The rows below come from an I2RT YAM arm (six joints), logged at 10 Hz.
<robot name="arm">
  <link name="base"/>
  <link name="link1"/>
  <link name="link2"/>
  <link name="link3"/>
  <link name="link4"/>
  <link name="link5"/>
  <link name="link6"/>
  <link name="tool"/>
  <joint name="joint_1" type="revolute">
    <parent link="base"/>
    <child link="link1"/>
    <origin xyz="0 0 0.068" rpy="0 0 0"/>
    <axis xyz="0 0 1"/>
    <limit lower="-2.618" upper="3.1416"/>
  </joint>
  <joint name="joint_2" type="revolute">
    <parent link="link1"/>
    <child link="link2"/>
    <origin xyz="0.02 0.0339 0.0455" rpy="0 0 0"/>
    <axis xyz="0 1 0"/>
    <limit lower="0" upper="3.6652"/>
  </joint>
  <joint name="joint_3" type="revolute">
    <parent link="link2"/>
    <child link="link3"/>
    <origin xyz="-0.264 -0.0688 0" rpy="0 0 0"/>
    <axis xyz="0 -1 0"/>
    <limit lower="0" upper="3.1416"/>
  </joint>
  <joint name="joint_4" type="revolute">
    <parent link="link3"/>
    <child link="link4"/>
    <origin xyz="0.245 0.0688 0.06" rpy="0 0 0"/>
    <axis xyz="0 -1 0"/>
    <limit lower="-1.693" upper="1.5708"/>
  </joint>
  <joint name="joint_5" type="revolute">
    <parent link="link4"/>
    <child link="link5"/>
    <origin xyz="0.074 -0.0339 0.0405" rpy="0 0 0"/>
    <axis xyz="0 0 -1"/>
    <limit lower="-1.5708" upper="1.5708"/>
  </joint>
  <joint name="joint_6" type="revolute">
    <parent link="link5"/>
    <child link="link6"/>
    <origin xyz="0.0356 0 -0.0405" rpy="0 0 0"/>
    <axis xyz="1 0 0"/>
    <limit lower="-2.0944" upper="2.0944"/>
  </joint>
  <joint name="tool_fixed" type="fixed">
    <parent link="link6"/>
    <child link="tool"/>
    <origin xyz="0 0 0" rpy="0 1.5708 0"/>
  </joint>
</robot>
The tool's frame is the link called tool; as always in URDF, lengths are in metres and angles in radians.
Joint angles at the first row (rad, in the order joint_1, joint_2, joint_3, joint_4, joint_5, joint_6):
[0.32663 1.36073 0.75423 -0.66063 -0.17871 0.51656]
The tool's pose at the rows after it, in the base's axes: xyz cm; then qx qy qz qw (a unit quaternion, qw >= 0):
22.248 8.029 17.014 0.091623 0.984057 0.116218 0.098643
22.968 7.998 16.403 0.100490 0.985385 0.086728 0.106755
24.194 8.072 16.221 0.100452 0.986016 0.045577 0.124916
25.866 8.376 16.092 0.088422 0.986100 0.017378 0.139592
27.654 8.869 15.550 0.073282 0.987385 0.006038 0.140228
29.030 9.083 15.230 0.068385 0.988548 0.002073 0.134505
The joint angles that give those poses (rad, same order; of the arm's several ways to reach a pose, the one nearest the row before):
[0.32672 1.39648 0.75623 -0.65301 -0.13074 0.53068]
[0.32501 1.43842 0.76657 -0.63151 -0.06895 0.53754]
[0.32484 1.48971 0.80408 -0.61917 0.02015 0.52519]
[0.32357 1.55592 0.85981 -0.60355 0.07951 0.49157]
[0.32213 1.63764 0.92051 -0.58857 0.09629 0.45745]
[0.31446 1.69768 0.97467 -0.59522 0.09609 0.44039]

